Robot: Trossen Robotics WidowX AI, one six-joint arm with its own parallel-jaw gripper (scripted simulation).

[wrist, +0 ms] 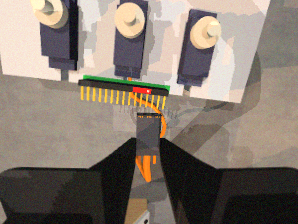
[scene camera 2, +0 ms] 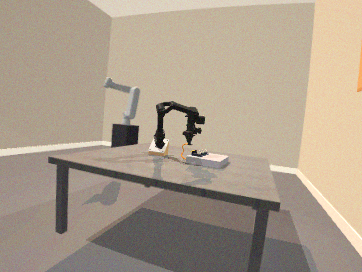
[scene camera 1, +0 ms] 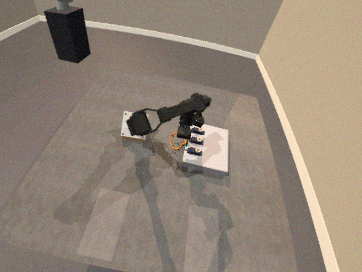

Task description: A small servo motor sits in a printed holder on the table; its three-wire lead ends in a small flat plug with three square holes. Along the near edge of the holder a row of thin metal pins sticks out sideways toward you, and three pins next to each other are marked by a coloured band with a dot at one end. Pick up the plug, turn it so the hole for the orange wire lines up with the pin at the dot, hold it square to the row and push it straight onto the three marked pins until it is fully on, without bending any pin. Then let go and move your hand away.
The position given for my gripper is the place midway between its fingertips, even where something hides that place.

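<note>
What I can see here is my gripper (wrist: 147,143), and there's a holder (scene camera 1: 214,159) as well.
</note>
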